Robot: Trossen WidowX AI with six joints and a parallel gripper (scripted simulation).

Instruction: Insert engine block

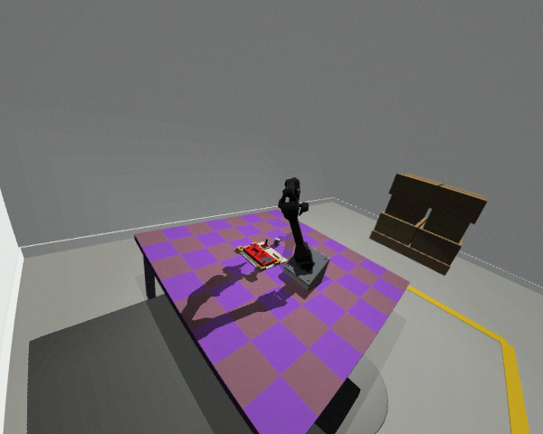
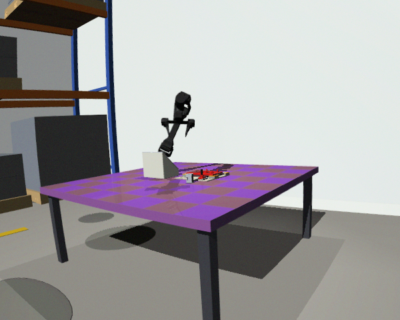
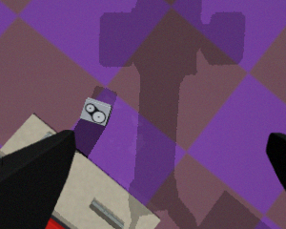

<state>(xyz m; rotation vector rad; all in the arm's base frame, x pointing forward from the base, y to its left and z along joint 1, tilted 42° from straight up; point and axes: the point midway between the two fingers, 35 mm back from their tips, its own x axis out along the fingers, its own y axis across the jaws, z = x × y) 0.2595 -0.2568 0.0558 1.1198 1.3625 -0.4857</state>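
The engine block lies 5 cm ahead of my gripper tip, 1 cm to the left of it and 23 cm below it.
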